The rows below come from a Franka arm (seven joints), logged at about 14 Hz.
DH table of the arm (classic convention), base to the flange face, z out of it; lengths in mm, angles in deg. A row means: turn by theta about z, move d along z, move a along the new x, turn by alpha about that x. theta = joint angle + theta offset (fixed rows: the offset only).
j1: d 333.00  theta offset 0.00  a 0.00  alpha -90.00
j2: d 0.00  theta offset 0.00  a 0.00  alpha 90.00
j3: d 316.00  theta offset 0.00  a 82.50  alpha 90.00
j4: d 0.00  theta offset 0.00  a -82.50  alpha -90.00
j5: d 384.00  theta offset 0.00  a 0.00  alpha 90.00
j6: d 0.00  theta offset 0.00  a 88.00  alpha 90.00
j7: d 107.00  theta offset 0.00  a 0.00  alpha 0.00
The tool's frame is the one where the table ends.
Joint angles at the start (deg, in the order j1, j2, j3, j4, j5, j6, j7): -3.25, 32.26, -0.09, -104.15, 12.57, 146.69, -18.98
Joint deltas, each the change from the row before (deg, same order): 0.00, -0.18, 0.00, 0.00, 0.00, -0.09, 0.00; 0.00, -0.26, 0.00, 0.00, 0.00, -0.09, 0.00; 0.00, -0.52, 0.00, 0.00, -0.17, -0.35, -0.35; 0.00, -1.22, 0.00, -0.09, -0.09, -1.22, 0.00; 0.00, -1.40, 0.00, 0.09, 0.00, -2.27, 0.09; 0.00, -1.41, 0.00, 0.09, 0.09, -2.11, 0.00; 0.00, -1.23, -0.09, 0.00, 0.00, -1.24, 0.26; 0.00, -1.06, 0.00, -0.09, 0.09, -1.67, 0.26; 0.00, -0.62, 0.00, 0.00, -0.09, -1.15, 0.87; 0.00, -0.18, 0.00, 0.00, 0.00, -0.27, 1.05; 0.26, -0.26, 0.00, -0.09, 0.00, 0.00, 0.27; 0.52, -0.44, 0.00, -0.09, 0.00, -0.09, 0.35
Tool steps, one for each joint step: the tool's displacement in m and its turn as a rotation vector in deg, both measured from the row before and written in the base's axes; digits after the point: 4 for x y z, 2 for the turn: 0.0001, 0.0000, 0.0019, 0.01, -0.09, 0.01; 0.0002, 0.0000, 0.0029, 0.00, -0.17, 0.01; 0.0002, 0.0002, 0.0054, -0.14, -0.21, 0.52; -0.0007, 0.0007, 0.0113, 0.13, 0.05, 0.25; -0.0015, 0.0013, 0.0129, 0.39, 0.72, 0.26; -0.0016, 0.0012, 0.0133, 0.40, 0.54, 0.27; -0.0012, -0.0002, 0.0121, 0.18, 0.01, -0.13; -0.0026, 0.0010, 0.0086, 0.39, 0.68, -0.04; -0.0016, 0.0007, 0.0051, 0.26, 0.62, -0.60; -0.0004, 0.0002, 0.0016, 0.21, 0.23, -0.98; -0.0002, 0.0030, 0.0023, 0.03, -0.13, 0.00; -0.0002, 0.0060, 0.0042, 0.06, -0.21, 0.19
